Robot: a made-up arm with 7 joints.
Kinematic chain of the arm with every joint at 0, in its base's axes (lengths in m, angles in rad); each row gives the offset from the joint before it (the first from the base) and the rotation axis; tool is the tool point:
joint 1: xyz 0 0 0 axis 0 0.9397 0.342
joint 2: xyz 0 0 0 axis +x
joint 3: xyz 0 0 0 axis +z
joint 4: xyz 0.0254 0 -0.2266 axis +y
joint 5: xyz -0.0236 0 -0.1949 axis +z
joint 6: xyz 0 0 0 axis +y
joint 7: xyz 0 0 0 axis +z
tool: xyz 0 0 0
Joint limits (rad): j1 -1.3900..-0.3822 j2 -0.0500..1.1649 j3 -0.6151..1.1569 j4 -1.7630..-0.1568 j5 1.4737..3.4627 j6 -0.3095..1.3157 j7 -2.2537..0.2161
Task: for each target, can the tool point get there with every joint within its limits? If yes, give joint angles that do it. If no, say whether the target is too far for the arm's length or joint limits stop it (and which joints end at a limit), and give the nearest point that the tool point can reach.
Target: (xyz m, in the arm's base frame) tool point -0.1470 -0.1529 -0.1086
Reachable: no: joint limits stop it (at a limit: joint 1, joint 2, joint 3, joint 4) | nearest point 0.2222 -0.1648 -0.1327 | short by 0.370 m
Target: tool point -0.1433 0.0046 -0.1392
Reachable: no: joint limits stop it (at a limit: joint 1, joint 2, joint 3, joint 4) | nearest point 0.1849 0.1735 -0.1726 | short by 0.371 m
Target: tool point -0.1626 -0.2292 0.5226
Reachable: no: too far | nearest point 0.1339 0.1229 0.2471 | short by 0.536 m
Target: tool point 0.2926 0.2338 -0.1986
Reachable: yes | joints -0.6986 0.6303 0.6113 -0.3196 2.3211 0.2878 -0.4967
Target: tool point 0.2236 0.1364 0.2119
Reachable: yes | joints -1.2604 1.0287 0.2367 -1.5438 2.7033 0.0682 -0.7663
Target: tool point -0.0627 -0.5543 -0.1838
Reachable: no: too far | nearest point 0.1763 -0.2399 0.0738 | short by 0.472 m
